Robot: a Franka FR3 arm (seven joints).
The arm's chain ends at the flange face. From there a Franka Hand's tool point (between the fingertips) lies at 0.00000 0.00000 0.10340 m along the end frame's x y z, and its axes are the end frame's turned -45 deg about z.
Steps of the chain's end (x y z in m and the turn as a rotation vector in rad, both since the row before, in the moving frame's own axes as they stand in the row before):
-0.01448, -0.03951, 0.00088, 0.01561, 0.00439, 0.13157
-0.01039, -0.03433, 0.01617, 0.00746, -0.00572, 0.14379
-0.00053, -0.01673, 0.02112, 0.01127, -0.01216, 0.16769
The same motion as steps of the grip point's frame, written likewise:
0.01921, -0.03890, 0.00087, 0.00793, 0.01414, 0.13157
0.01712, -0.03257, 0.01617, 0.00932, 0.00123, 0.14379
0.01153, -0.01392, 0.02111, 0.01657, -0.00063, 0.16769

